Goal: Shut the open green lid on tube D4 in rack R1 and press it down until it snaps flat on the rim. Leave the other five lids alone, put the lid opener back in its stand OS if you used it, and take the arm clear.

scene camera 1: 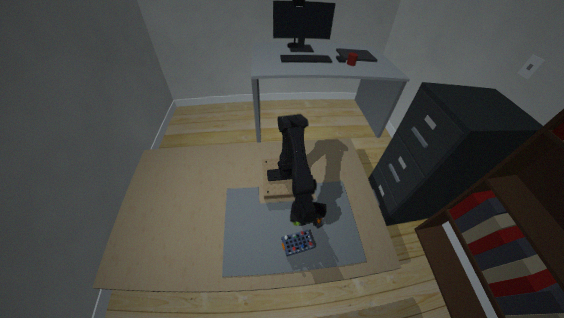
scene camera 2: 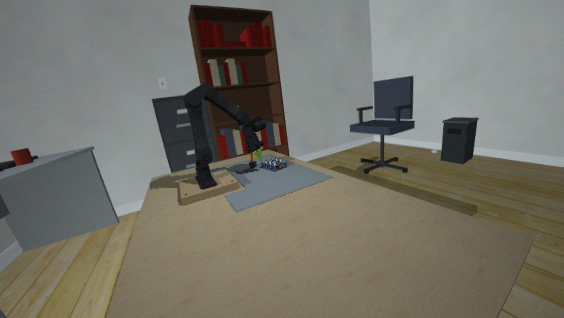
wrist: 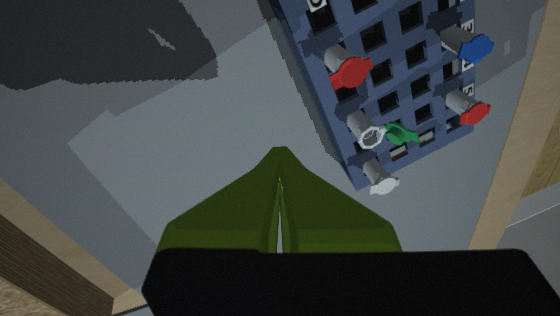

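Seen in the pictures: gripper, fingertip midpoint: (scene camera 1: 295, 225) (scene camera 2: 261, 161) (wrist: 280, 158); arm's base, link origin: (scene camera 1: 285, 174) (scene camera 2: 205, 181).
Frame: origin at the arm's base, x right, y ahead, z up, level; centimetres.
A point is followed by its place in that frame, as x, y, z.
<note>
The blue rack R1 (scene camera 1: 298, 243) @(-0.5, 38.4, -0.2) (scene camera 2: 274, 164) @(5.1, 35.3, 0.3) (wrist: 404, 95) @(0.6, 37.8, -0.2) stands on the grey mat. In the wrist view, the open tube D4 (wrist: 370, 136) @(1.4, 35.1, 0.9) shows its bare rim. Its green lid (wrist: 400, 133) @(0.4, 35.9, 2.6) stands open on the tube's right side. Red lids (wrist: 352, 72) @(-2.8, 34.3, 1.6) (wrist: 475, 114) @(2.0, 40.9, 1.6), a blue lid (wrist: 476, 48) @(-1.8, 40.3, 1.6) and a white lid (wrist: 385, 185) @(4.8, 35.5, 1.6) sit on other tubes. My gripper (scene camera 1: 296, 223) @(-0.3, 30.4, 2.1) (scene camera 2: 259, 157) @(-0.3, 30.4, 2.1) (wrist: 280, 158) @(-0.3, 30.4, 2.1) is shut and empty, above the mat beside the rack's D side. An orange lid opener (scene camera 1: 319, 220) @(-11.7, 29.9, 2.6) (scene camera 2: 251, 158) @(-11.5, 29.2, 2.2) appears upright in its dark stand near the gripper.
The grey mat (scene camera 1: 245, 260) @(23.8, 42.6, -3.2) (scene camera 2: 300, 181) @(27.6, 35.6, -3.2) lies on the wooden table (scene camera 1: 165, 215) @(65.5, 17.4, -3.5) (scene camera 2: 325, 240) @(63.3, 17.4, -3.5). The arm's wooden base (scene camera 1: 275, 196) @(6.9, 12.3, -1.4) (scene camera 2: 190, 197) @(12.2, -8.7, -0.9) stands behind the mat. A filing cabinet (scene camera 1: 440, 145) and a bookshelf (scene camera 2: 281, 110) stand beyond the table.
</note>
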